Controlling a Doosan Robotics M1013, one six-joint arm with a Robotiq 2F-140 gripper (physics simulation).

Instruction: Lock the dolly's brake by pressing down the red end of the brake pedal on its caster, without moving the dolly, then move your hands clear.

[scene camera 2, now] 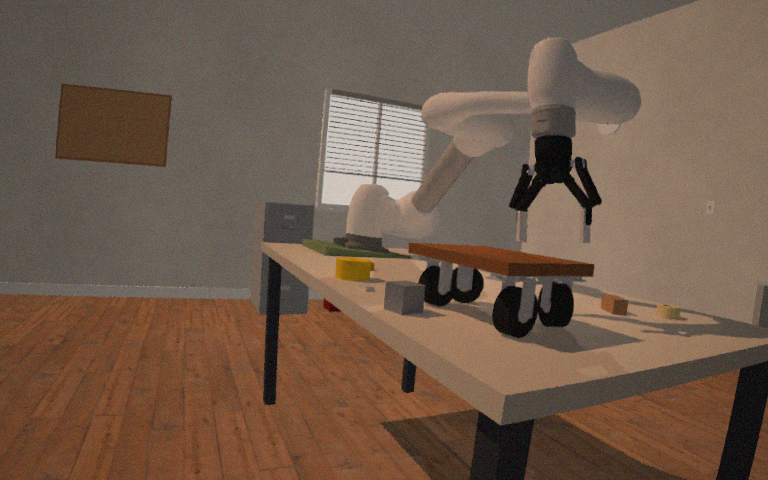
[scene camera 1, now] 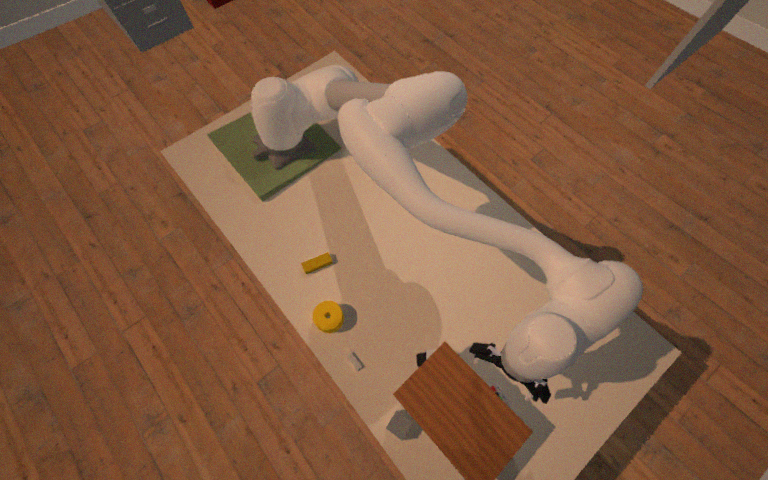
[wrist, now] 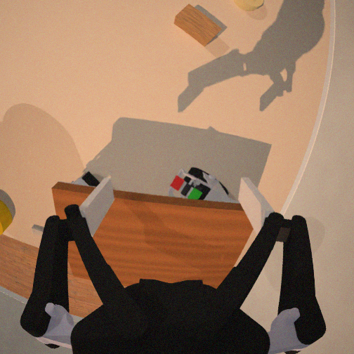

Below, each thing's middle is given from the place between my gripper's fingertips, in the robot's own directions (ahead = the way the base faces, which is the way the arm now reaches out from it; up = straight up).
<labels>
Right now my hand is 13 cm to the left of the dolly point(scene camera 1: 468, 421), 10 cm above it and 2 cm past it. Also, from my hand: yellow disc point(scene camera 1: 327, 308): 44 cm behind, 27 cm to the right, 13 cm below; grey cube point(scene camera 2: 405, 297): 28 cm to the right, 12 cm below, 7 cm behind.
</labels>
